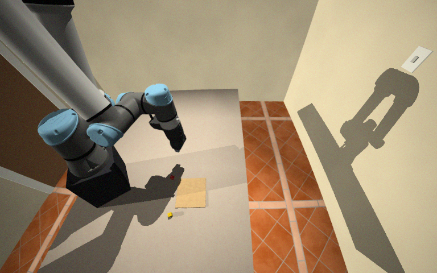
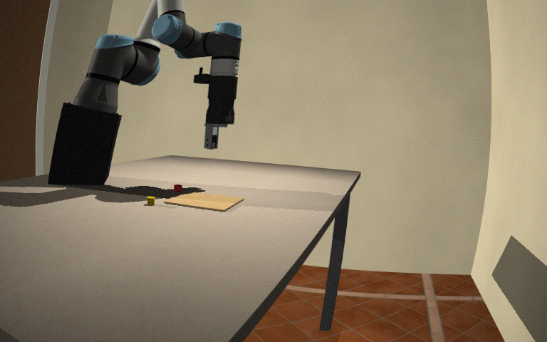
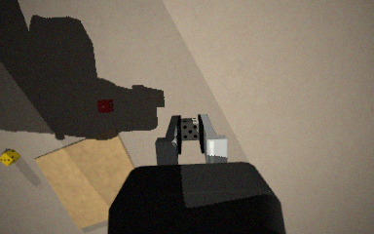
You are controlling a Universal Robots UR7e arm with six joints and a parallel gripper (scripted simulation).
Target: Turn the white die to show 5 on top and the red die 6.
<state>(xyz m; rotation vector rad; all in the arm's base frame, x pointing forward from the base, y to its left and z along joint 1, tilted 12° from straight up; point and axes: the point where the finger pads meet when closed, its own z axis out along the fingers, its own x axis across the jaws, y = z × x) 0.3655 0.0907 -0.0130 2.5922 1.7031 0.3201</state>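
Now: the tan mat 19 cm to the right of my hand, 12 cm below it and 5 cm ahead of it. From my hand the other things lie so: white die: 1 cm below; yellow die: 28 cm to the right, 11 cm below, 5 cm behind; red die: 11 cm below, 10 cm to the right, 5 cm behind.
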